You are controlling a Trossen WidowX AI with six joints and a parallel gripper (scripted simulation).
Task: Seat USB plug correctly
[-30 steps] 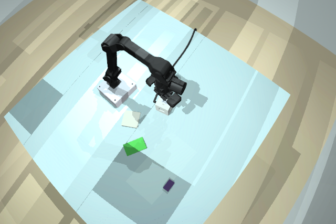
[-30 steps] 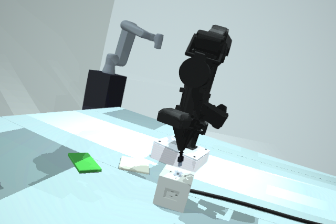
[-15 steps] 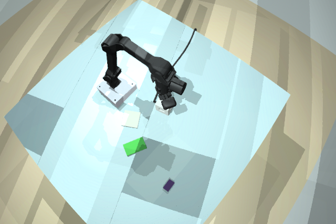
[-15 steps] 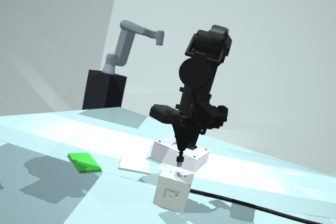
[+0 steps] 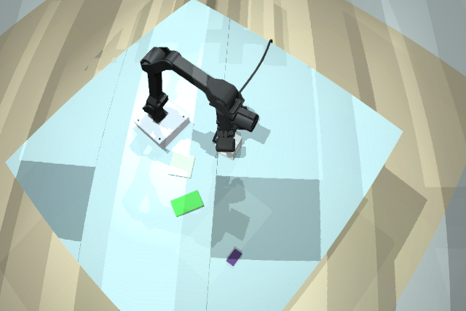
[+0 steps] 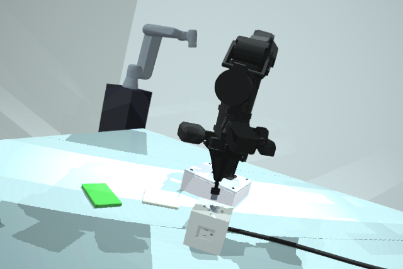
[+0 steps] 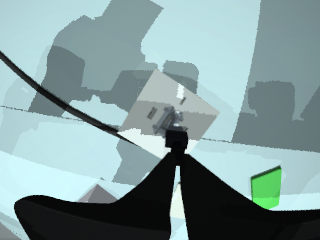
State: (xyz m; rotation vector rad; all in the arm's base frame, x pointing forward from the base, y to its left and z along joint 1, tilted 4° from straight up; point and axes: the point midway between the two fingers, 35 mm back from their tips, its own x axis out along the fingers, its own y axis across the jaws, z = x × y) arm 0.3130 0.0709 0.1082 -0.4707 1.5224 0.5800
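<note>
The USB plug lies 20 mm below my gripper tip. Round my gripper tip: pale flat card (100 mm behind, 170 mm to the right, 130 mm below); then green flat card (20 mm ahead, 270 mm to the right, 130 mm below); then USB socket (10 mm to the left, 70 mm below).
</note>
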